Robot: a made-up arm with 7 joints. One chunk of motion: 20 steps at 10 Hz.
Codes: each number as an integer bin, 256 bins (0 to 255) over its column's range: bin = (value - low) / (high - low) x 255, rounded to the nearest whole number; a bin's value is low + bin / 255 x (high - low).
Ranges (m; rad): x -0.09..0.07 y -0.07..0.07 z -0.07..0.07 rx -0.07..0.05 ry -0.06..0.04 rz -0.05..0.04
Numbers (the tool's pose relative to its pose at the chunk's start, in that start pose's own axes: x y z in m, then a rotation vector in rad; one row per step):
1: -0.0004 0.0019 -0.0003 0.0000 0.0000 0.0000
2: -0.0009 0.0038 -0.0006 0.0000 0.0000 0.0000
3: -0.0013 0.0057 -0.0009 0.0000 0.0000 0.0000
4: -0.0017 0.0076 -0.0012 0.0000 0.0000 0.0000
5: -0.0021 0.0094 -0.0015 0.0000 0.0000 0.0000
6: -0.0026 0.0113 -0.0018 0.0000 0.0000 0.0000
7: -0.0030 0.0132 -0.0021 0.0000 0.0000 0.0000
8: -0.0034 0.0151 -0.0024 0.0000 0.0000 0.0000
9: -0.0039 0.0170 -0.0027 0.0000 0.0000 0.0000
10: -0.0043 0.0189 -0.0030 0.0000 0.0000 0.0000
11: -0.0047 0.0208 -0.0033 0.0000 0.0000 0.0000
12: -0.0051 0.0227 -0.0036 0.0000 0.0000 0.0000
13: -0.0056 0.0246 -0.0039 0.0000 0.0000 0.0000
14: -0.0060 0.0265 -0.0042 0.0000 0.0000 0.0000
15: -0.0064 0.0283 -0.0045 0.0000 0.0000 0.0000
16: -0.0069 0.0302 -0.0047 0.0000 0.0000 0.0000
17: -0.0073 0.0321 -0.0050 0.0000 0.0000 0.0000
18: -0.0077 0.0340 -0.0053 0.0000 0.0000 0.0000
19: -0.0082 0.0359 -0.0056 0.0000 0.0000 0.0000
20: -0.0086 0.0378 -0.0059 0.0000 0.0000 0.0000
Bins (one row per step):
1: 143 131 127 149 153 142
2: 142 134 126 149 153 142
3: 141 138 126 149 153 142
4: 141 141 125 149 153 142
5: 140 145 125 149 153 142
6: 139 148 124 149 153 142
7: 139 152 124 149 153 142
8: 138 155 123 149 153 142
9: 137 158 123 149 153 142
10: 137 162 122 149 153 142
11: 136 165 121 149 153 142
12: 135 169 121 149 153 142
13: 135 172 120 149 153 142
14: 134 176 120 149 153 142
15: 133 179 119 149 153 142
16: 132 183 119 149 153 142
17: 132 186 118 149 153 142
18: 131 189 118 149 153 142
19: 130 193 117 149 153 142
20: 130 196 117 149 153 142

